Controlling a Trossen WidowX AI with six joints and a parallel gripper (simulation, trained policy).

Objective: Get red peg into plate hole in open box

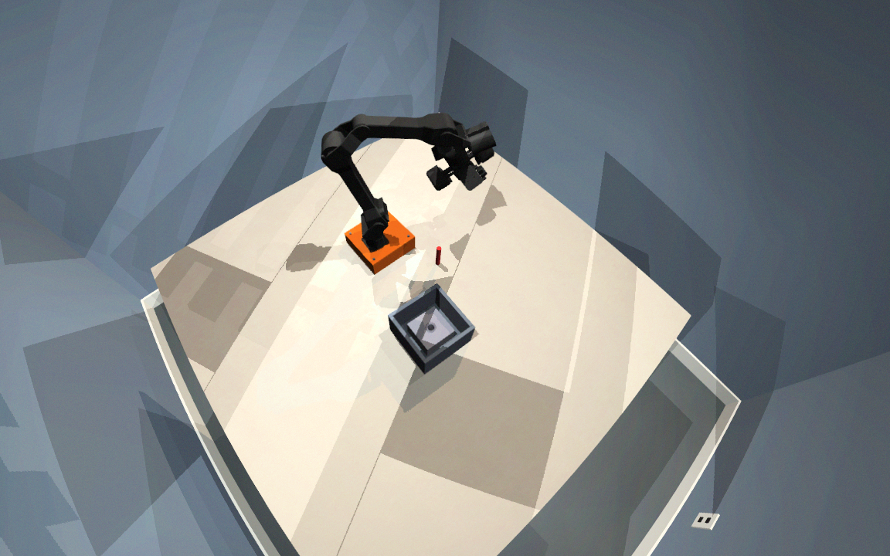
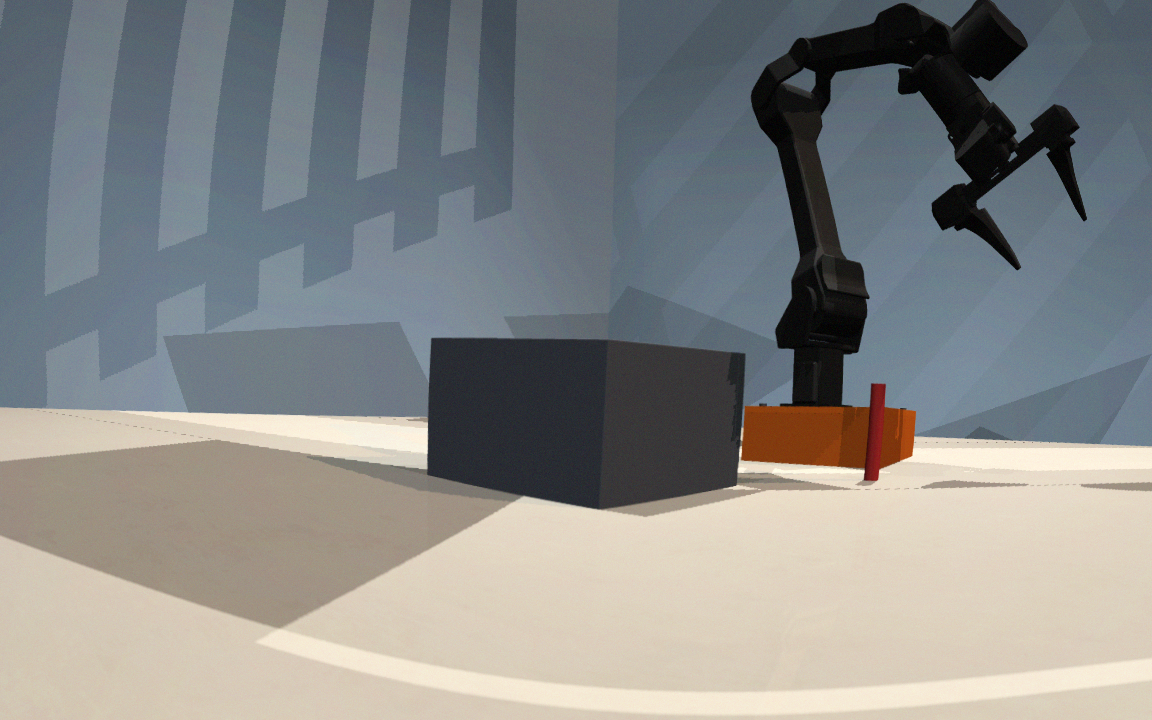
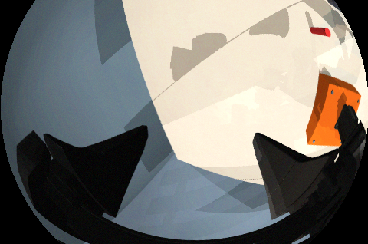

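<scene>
The red peg lies 18 cm below my gripper tip, 16 cm to the right of it and 11 cm ahead of it. Round my gripper tip: grey plate: 32 cm to the right, 29 cm ahead, 17 cm below; dark box: 32 cm to the right, 29 cm ahead, 19 cm below.
</scene>
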